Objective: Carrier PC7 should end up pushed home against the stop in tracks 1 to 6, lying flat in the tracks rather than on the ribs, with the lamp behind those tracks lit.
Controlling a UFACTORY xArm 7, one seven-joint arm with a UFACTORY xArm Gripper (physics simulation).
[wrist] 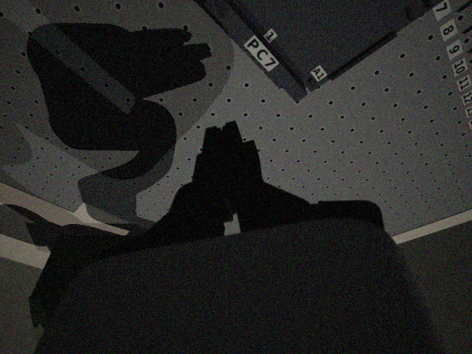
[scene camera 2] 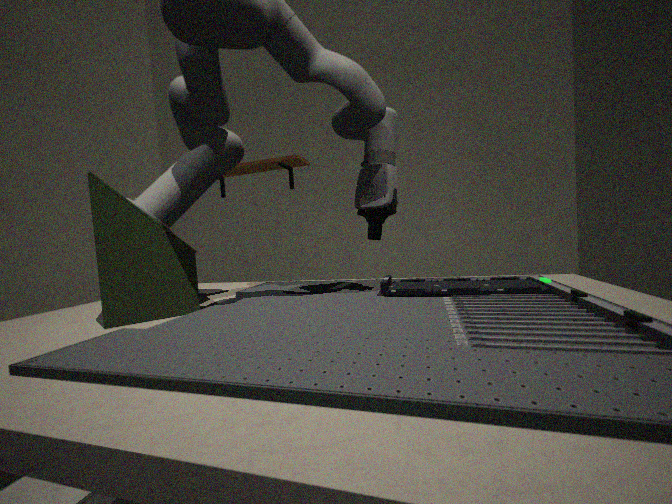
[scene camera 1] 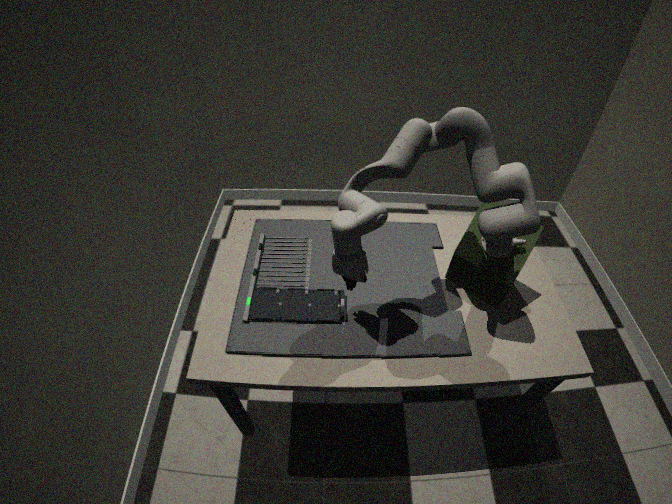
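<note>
Carrier PC7 [scene camera 1: 295, 305] [scene camera 2: 466, 286] [wrist: 345, 35] is a dark flat tray at the front end of the ribbed tracks. It lies level, its far end at the stop rail [scene camera 1: 254, 279]. In the wrist view its PC7 label shows at the near end, and track numbers 7 and up show beside it. A green lamp [scene camera 1: 248, 301] [scene camera 2: 545, 279] is lit behind the carrier. The bare tracks [scene camera 1: 283, 263] [scene camera 2: 542, 320] lie beside it. My gripper [scene camera 1: 351, 286] [scene camera 2: 374, 237] [wrist: 229, 145] is shut and empty, raised above the board near the carrier's labelled end.
The perforated grey board [scene camera 1: 401, 254] [scene camera 2: 271, 347] lies on the table [scene camera 1: 233, 371] [scene camera 2: 217, 412]. A green wedge-shaped mount [scene camera 1: 466, 254] [scene camera 2: 141, 271] stands at the arm's base. The arm's shadow falls across the board. An orange bench [scene camera 2: 265, 164] shows behind the arm.
</note>
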